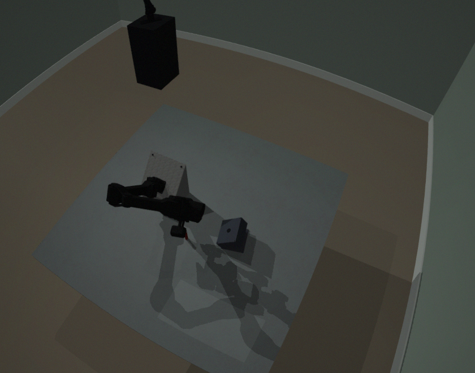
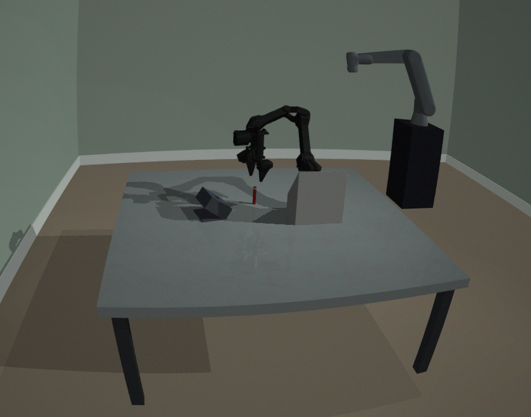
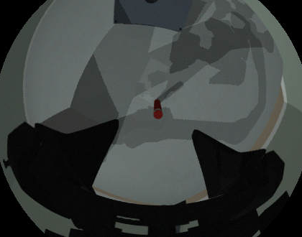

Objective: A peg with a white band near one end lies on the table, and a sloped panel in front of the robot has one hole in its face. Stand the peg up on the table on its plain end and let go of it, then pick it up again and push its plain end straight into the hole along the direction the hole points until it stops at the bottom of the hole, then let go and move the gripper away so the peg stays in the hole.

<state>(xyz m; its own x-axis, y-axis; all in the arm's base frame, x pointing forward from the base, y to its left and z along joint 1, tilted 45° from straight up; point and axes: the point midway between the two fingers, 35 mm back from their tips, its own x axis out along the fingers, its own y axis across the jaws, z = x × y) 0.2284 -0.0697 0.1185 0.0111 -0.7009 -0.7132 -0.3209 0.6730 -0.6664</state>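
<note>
Now: gripper tip 60 mm above the red peg. Also, from my gripper tip: sloped panel (190 mm ahead, 100 mm to the left, 70 mm below).
</note>
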